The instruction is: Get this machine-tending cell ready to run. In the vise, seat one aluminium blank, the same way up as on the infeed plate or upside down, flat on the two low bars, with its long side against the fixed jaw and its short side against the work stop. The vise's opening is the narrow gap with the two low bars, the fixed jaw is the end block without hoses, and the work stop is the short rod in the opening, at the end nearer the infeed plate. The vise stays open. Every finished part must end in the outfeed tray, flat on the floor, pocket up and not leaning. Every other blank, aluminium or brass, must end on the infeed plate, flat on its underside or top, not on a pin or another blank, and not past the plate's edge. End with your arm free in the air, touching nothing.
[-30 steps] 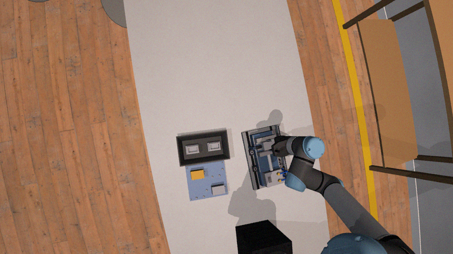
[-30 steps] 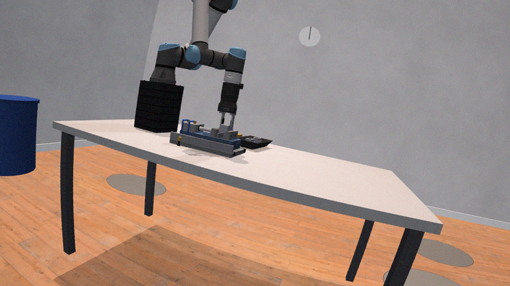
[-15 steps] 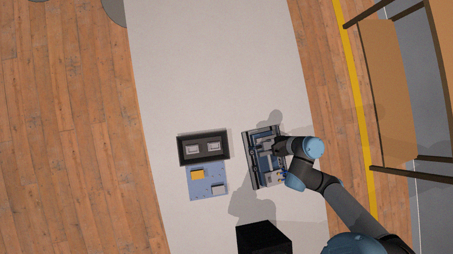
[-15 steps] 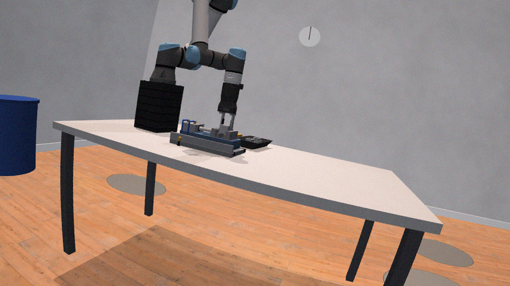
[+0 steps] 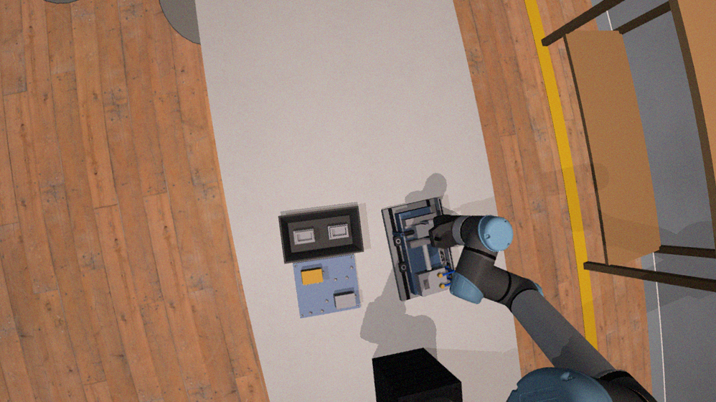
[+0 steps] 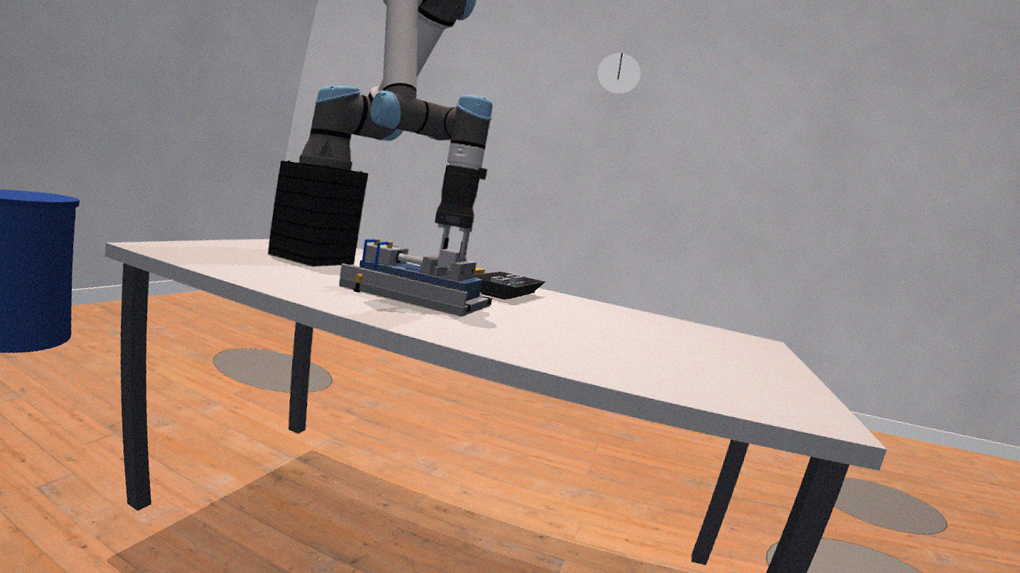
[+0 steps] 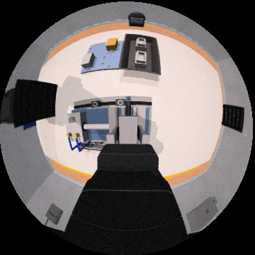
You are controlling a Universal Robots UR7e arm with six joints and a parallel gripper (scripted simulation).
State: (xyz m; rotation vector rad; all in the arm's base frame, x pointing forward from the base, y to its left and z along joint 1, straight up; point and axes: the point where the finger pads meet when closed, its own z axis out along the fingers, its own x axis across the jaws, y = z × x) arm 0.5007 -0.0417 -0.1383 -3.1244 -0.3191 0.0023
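The vise is 80 mm below my hand, 70 mm behind it and 10 mm to the right of it. Also, from my hand: brass blank (330 mm to the left, 130 mm behind, 100 mm below).
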